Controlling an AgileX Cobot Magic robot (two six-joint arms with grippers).
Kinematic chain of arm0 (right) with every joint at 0, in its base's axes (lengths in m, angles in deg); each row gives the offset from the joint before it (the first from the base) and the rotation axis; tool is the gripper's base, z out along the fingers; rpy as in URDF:
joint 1: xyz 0 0 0.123 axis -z
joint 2: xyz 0 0 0 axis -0.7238 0.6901 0
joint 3: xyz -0.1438 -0.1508 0.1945 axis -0.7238 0.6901 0
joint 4: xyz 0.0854 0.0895 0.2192 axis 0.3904 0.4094 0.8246
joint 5: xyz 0 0 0 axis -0.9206 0.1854 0.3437
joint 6: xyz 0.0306 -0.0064 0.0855 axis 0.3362 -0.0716 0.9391
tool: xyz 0 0 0 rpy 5.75 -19.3 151.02
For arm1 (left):
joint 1: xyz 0 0 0.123 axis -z
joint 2: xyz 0 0 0 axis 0.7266 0.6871 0
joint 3: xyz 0.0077 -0.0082 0.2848 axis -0.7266 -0.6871 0
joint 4: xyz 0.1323 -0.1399 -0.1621 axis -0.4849 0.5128 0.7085
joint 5: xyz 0 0 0 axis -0.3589 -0.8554 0.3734
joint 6: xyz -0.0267 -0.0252 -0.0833 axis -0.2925 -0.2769 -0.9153
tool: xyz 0 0 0 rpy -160.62 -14 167.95
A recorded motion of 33 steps. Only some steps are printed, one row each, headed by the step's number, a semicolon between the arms.
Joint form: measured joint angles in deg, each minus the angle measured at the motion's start. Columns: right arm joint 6, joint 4, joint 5, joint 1, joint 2, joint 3; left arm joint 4, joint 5, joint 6, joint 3, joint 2, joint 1.
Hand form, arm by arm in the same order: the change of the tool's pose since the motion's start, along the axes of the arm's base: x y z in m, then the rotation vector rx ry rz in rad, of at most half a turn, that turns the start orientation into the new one. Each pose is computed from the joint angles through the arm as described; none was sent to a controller.
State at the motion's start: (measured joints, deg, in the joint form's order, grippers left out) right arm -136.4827 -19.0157 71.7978 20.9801 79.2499 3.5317; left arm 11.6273 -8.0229 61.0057 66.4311 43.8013 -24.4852
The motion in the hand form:
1: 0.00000 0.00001 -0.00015 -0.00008 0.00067 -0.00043; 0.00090 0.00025 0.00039 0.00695 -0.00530 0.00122
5: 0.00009 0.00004 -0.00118 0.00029 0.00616 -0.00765; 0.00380 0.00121 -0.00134 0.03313 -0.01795 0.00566
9: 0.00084 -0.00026 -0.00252 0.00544 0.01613 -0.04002; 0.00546 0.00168 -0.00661 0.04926 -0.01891 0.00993
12: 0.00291 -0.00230 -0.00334 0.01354 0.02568 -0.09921; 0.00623 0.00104 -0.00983 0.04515 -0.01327 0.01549
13: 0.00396 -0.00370 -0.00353 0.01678 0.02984 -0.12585; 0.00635 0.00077 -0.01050 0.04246 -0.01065 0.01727
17: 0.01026 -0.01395 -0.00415 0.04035 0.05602 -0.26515; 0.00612 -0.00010 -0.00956 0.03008 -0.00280 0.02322
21: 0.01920 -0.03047 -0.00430 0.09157 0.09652 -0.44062; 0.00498 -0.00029 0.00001 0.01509 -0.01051 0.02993
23: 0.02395 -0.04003 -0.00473 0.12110 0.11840 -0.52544; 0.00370 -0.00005 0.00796 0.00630 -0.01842 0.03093
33: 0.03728 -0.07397 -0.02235 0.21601 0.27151 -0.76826; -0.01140 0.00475 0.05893 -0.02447 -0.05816 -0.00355
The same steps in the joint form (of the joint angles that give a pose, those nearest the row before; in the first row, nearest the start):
1: 0.03 0.00 0.01 0.00 0.02 0.00; -0.58 0.10 -0.31 0.30 0.06 0.01
5: 0.51 -0.02 0.05 0.00 0.16 0.00; -2.53 0.53 -1.26 1.07 0.51 0.03
9: 2.51 -0.20 -0.20 0.04 0.35 0.00; -3.44 1.06 -1.63 1.21 1.15 0.05
12: 6.09 -0.82 -0.79 0.30 0.48 0.00; -2.99 1.35 -1.61 1.22 1.59 0.05
13: 7.66 -1.13 -1.00 0.48 0.51 -0.01; -2.76 1.38 -1.60 1.23 1.70 0.05
17: 15.06 -2.02 -1.75 1.95 0.62 -0.01; -1.95 1.24 -1.74 1.25 1.67 0.05
21: 22.64 -1.14 -2.44 4.58 0.72 -0.02; -1.45 1.04 -2.14 1.27 0.58 0.05
23: 25.76 -0.20 -2.74 6.13 0.84 -0.02; -1.29 0.74 -2.36 1.28 -0.37 0.04
33: 31.14 7.17 -0.85 12.14 3.46 -0.03; -1.72 -3.43 -3.31 1.29 -6.77 -0.03

